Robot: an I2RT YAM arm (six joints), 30 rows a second.
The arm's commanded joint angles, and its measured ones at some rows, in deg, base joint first. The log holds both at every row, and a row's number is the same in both.
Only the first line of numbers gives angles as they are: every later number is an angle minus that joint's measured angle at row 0.
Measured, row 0:
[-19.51 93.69 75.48 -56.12 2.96 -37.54]
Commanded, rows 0 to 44:
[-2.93 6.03 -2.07 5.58 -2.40 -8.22]
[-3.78 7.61 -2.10 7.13 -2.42 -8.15]
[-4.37 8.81 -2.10 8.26 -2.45 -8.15]
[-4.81 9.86 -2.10 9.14 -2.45 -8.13]
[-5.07 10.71 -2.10 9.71 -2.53 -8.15]
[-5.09 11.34 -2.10 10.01 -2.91 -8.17]
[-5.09 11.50 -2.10 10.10 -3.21 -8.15]
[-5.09 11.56 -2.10 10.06 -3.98 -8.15]
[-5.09 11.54 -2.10 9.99 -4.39 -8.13]
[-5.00 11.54 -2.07 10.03 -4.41 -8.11]
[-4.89 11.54 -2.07 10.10 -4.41 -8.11]
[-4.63 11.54 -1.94 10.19 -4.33 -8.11]
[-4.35 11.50 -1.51 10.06 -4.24 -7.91]
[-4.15 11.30 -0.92 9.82 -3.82 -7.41]
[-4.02 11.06 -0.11 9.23 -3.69 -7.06]
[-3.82 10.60 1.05 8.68 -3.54 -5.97]
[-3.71 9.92 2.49 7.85 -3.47 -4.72]
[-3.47 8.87 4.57 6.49 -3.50 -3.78]
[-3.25 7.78 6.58 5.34 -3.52 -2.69]
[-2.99 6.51 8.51 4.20 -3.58 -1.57]
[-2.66 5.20 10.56 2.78 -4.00 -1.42]
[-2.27 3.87 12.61 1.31 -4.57 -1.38]
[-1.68 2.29 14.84 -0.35 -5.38 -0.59]
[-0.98 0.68 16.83 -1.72 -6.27 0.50]
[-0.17 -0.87 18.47 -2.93 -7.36 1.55]
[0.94 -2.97 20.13 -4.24 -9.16 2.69]
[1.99 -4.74 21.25 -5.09 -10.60 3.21]
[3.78 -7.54 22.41 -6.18 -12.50 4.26]
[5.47 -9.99 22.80 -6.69 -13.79 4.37]
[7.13 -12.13 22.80 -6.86 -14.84 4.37]
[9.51 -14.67 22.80 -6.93 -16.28 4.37]
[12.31 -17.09 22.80 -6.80 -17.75 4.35]
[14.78 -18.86 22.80 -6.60 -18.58 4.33]
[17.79 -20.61 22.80 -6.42 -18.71 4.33]
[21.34 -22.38 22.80 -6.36 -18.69 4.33]
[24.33 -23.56 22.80 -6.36 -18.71 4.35]
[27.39 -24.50 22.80 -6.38 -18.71 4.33]
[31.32 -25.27 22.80 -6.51 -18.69 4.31]
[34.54 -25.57 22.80 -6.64 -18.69 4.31]
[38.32 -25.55 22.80 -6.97 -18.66 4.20]
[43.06 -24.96 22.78 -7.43 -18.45 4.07]
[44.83 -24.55 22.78 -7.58 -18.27 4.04]
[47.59 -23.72 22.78 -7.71 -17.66 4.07]
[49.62 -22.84 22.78 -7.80 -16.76 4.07]
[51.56 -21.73 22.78 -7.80 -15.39 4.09]
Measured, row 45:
[45.22 -25.05 22.32 -7.52 -17.92 3.43]
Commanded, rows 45 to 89:
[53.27 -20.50 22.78 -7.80 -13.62 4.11]
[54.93 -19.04 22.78 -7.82 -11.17 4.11]
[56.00 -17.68 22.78 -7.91 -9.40 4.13]
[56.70 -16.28 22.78 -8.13 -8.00 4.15]
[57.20 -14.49 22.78 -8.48 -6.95 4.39]
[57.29 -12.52 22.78 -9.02 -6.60 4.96]
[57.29 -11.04 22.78 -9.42 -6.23 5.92]
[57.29 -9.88 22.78 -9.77 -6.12 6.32]
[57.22 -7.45 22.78 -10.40 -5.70 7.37]
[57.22 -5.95 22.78 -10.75 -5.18 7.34]
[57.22 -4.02 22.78 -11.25 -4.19 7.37]
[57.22 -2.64 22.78 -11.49 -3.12 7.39]
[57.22 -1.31 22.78 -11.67 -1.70 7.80]
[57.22 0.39 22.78 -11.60 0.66 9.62]
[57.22 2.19 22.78 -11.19 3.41 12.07]
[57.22 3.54 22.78 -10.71 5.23 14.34]
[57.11 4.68 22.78 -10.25 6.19 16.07]
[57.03 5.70 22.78 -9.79 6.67 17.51]
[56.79 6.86 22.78 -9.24 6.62 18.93]
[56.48 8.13 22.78 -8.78 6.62 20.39]
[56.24 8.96 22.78 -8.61 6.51 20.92]
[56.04 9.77 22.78 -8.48 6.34 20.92]
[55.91 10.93 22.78 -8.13 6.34 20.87]
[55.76 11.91 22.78 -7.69 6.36 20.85]
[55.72 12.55 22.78 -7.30 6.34 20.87]
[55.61 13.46 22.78 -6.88 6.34 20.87]
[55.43 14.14 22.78 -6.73 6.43 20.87]
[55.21 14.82 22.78 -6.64 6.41 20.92]
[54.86 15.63 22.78 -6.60 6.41 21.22]
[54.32 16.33 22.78 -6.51 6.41 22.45]
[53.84 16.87 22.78 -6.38 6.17 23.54]
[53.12 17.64 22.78 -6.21 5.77 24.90]
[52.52 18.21 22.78 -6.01 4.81 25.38]
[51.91 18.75 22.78 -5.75 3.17 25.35]
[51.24 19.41 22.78 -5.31 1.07 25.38]
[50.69 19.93 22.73 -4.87 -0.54 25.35]
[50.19 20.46 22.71 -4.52 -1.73 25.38]
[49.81 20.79 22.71 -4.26 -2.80 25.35]
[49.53 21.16 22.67 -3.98 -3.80 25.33]
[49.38 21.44 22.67 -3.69 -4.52 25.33]
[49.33 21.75 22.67 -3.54 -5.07 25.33]
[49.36 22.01 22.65 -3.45 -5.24 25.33]
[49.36 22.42 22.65 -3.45 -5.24 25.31]
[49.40 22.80 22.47 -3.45 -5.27 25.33]
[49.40 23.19 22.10 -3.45 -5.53 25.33]
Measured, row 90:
[49.25 21.53 22.30 -3.69 -3.10 24.44]
